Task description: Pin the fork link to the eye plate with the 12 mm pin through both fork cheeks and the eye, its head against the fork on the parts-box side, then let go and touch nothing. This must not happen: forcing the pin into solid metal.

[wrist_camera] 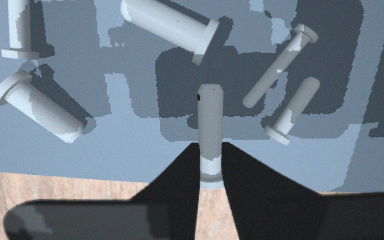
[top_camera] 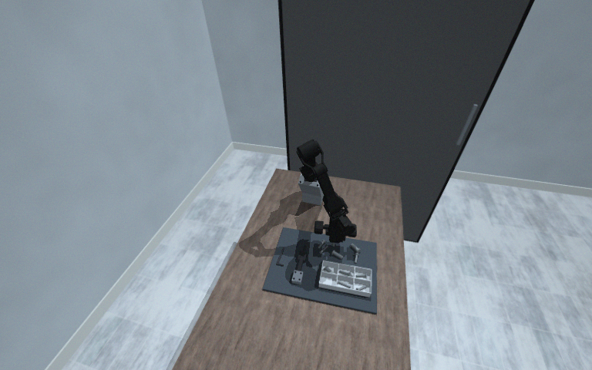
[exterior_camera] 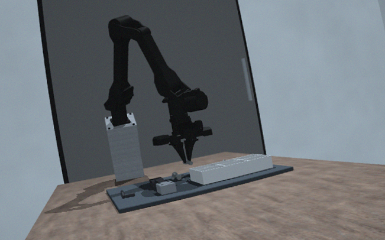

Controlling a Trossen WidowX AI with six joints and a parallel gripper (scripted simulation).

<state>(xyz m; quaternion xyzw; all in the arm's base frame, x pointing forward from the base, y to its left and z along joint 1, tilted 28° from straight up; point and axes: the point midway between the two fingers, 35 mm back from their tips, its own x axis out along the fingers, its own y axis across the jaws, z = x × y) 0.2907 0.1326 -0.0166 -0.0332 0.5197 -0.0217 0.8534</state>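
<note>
Now: the pale grey pin 1 cm ahead of my hand and 3 cm below it. Also, from my hand: dark eye plate: 12 cm ahead, 14 cm to the right, 6 cm below; then dark mat: 11 cm ahead, 4 cm to the right, 8 cm below; then white parts box: 18 cm ahead, 5 cm to the left, 6 cm below.
</note>
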